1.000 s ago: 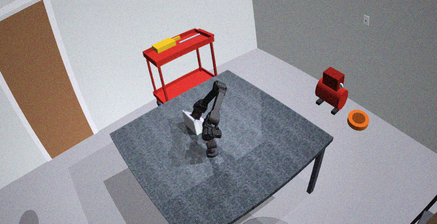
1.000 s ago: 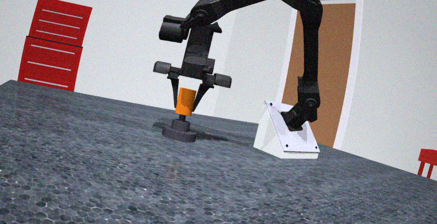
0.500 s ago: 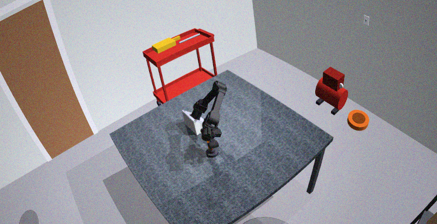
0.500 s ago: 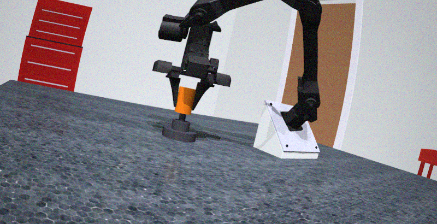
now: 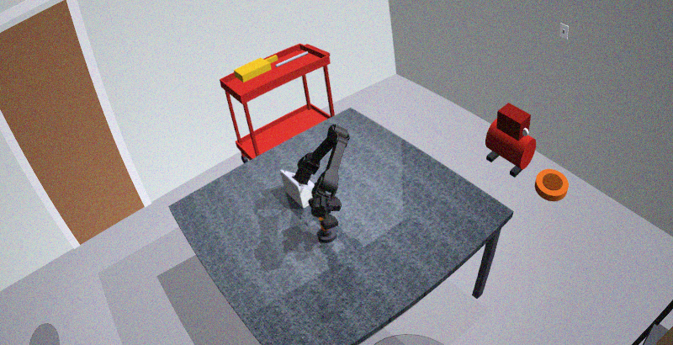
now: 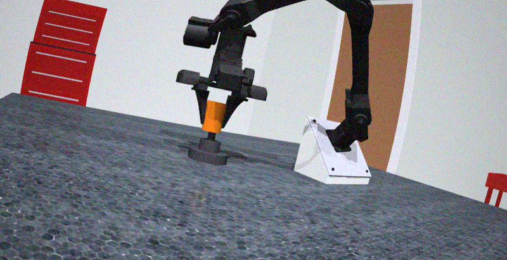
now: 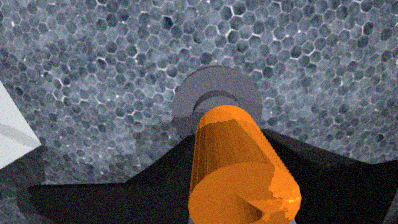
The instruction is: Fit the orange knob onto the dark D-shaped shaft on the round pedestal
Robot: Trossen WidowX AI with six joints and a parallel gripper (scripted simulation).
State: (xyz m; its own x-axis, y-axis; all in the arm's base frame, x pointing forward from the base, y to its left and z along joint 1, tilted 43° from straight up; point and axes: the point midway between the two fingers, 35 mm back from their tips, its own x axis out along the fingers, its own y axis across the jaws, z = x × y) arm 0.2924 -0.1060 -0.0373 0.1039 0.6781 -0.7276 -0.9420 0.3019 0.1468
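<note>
The orange knob is 20 mm above my gripper tip. Round my gripper tip: pedestal (40 mm below).
</note>
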